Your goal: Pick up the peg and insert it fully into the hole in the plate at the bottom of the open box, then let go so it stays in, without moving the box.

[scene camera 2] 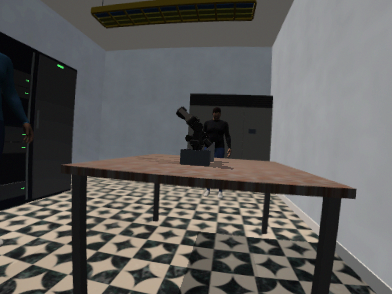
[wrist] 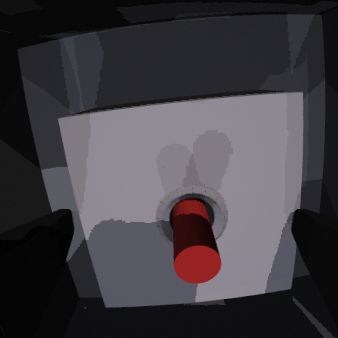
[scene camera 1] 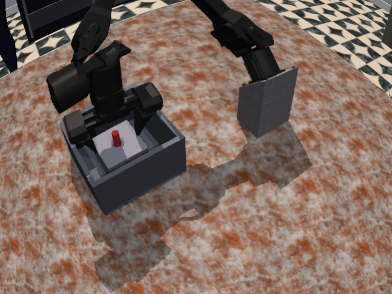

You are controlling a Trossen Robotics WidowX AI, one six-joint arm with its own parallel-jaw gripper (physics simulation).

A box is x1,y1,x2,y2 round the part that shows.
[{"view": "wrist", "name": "my gripper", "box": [0,208,337,337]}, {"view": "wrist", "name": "dark grey box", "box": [0,0,337,337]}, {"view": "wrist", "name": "red peg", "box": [172,197,220,282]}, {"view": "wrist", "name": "pale square plate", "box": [58,89,302,306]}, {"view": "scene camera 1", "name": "my gripper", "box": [63,80,162,152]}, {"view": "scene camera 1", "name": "dark grey box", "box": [59,83,186,215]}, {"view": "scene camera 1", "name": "pale square plate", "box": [92,120,148,173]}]
